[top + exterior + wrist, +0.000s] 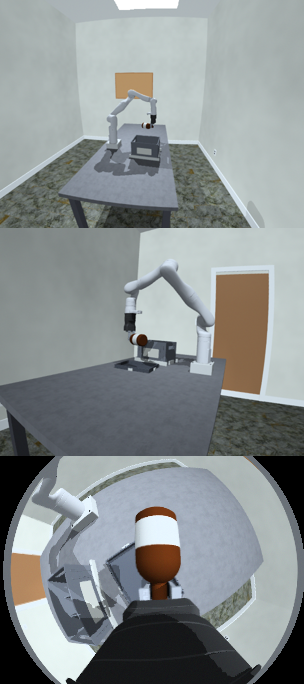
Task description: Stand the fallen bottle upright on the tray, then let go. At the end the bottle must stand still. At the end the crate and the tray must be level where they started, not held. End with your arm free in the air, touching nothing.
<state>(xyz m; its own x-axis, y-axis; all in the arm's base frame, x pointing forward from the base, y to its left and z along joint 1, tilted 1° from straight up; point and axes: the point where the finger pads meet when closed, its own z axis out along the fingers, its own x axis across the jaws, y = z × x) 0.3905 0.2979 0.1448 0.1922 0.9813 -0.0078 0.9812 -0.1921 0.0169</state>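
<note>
My gripper is now 50 mm past the bottle, 10 mm to the right of it and 10 mm above it. Round my hand: tray: 20 mm behind, 50 mm to the right, 190 mm below; then crate: 30 mm ahead, 340 mm to the right, 120 mm below.
</note>
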